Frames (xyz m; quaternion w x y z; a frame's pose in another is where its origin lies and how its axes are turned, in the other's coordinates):
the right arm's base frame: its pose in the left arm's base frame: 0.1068 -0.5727 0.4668 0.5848 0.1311 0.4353 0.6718
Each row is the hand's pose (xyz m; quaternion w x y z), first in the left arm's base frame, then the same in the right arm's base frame.
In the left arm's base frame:
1: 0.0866 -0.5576 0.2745 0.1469 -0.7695 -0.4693 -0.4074
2: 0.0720 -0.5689 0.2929 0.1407 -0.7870 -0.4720 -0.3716
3: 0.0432 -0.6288 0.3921 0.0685 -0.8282 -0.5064 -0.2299
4: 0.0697 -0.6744 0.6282 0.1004 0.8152 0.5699 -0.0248
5: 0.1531 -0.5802 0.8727 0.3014 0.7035 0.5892 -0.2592
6: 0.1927 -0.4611 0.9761 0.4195 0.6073 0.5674 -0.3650
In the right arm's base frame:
1: 0.0833 -0.1274 -0.1201 0.4930 0.6072 -0.1252 0.6104
2: 0.0711 -0.1048 -0.1242 0.4760 0.6340 -0.1427 0.5925
3: -0.0077 -0.0160 -0.1116 0.4434 0.7335 -0.2003 0.4746
4: -0.1348 0.1377 0.0254 0.3970 0.8572 -0.2613 0.1982
5: -0.1549 0.2681 0.2666 0.3508 0.8805 -0.2932 -0.1251
6: -0.0934 0.3253 0.4058 0.3267 0.8402 -0.3066 -0.3053

